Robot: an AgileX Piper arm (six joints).
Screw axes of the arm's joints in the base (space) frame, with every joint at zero. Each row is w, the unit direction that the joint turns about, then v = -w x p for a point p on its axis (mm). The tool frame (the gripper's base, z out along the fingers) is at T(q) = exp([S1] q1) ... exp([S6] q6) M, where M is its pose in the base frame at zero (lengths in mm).
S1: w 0 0 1 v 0 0 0
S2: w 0 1 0 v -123 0 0
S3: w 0 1 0 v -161.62 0 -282.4
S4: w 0.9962 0 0.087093 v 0 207.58 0
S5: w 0 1 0 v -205.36 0 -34.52
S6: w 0.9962 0 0.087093 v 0 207.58 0
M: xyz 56.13 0 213.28 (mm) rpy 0 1.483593 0 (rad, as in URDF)
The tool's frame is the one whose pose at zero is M.
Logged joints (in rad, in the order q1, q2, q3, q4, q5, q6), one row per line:
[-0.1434 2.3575 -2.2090 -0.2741 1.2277 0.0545]
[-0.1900 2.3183 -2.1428 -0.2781 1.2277 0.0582]
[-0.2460 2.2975 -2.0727 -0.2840 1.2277 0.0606]
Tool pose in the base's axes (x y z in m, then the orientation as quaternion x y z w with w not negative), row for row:
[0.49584 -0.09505 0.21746 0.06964 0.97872 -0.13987 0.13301]
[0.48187 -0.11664 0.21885 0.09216 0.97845 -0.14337 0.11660]
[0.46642 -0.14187 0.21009 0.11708 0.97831 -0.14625 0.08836]
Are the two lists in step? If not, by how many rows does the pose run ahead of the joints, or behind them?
They are in step.
